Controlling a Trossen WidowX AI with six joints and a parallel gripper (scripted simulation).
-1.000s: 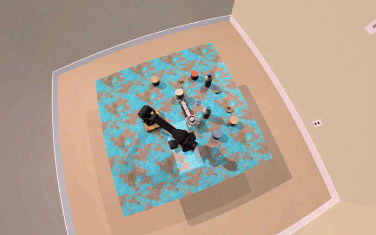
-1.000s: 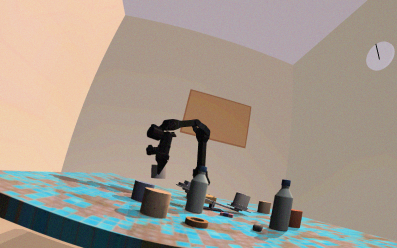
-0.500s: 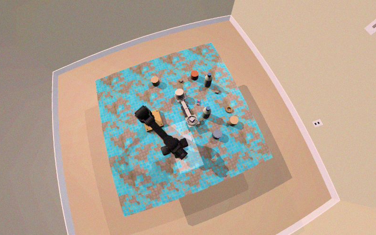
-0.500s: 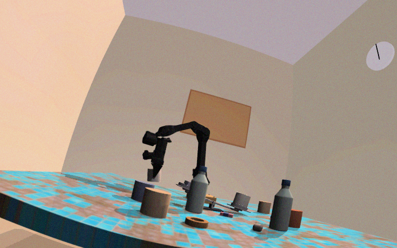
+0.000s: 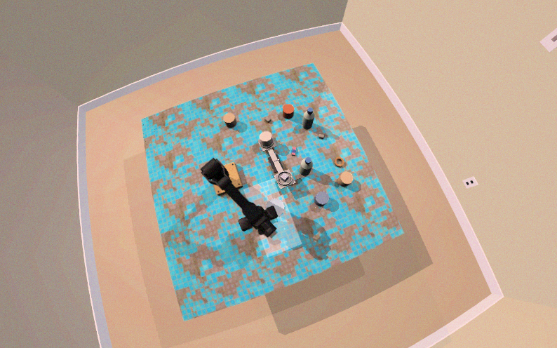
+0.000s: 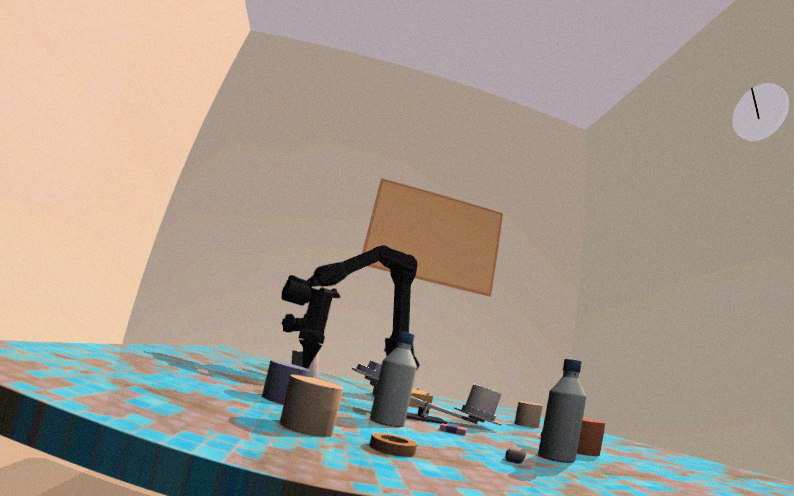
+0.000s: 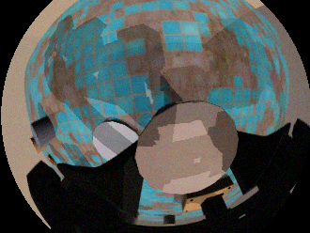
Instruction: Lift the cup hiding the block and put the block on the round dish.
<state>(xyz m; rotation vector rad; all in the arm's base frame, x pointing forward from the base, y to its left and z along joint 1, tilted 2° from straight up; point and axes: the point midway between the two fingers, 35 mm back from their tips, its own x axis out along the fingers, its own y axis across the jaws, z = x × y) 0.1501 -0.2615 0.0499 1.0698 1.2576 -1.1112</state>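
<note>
The small grey block is 180 mm ahead of my gripper tip, 180 mm to the left of it and 40 mm above it. The rest, counted from my gripper tip: round grey dish: 100 mm ahead, 50 mm to the left, 40 mm below; then dark blue cylinder: 330 mm ahead, 30 mm to the left, 10 mm below; then small balance: 160 mm ahead, 300 mm to the left.
</note>
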